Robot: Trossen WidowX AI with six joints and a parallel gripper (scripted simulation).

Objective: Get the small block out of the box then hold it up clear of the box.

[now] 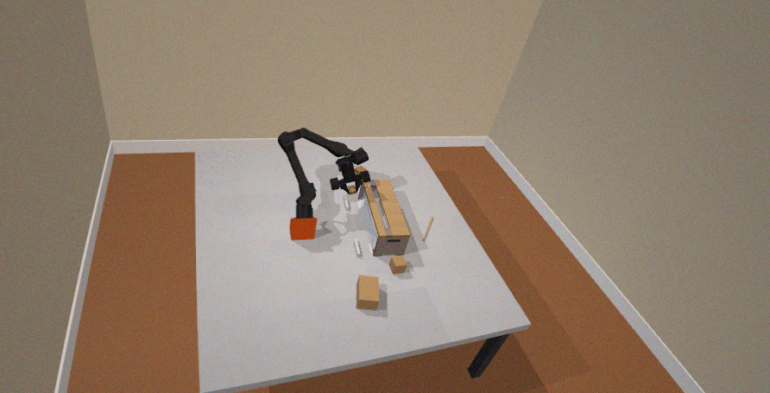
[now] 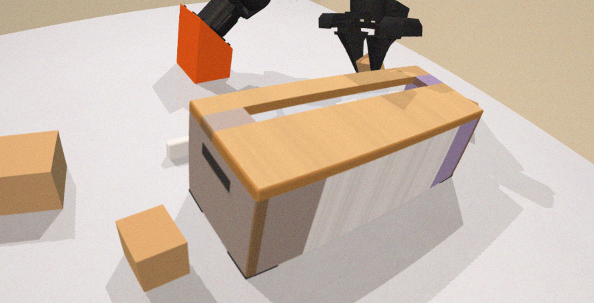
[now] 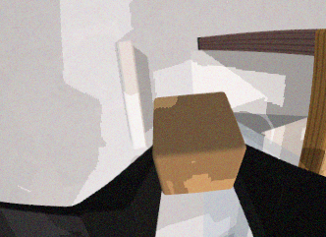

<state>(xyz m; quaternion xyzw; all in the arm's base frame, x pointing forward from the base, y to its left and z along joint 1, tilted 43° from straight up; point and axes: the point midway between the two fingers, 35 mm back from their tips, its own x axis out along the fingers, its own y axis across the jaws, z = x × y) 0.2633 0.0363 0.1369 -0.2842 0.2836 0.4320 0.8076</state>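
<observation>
Right now the small tan block is 10 mm to the left of my gripper tip and 10 mm above it. The rest, counted from my gripper tip: box: 50 mm ahead, 150 mm to the right, 30 mm below; thin stick: 320 mm ahead, 240 mm to the right, 90 mm below; larger tan block: 140 mm behind, 520 mm to the right, 60 mm below.
</observation>
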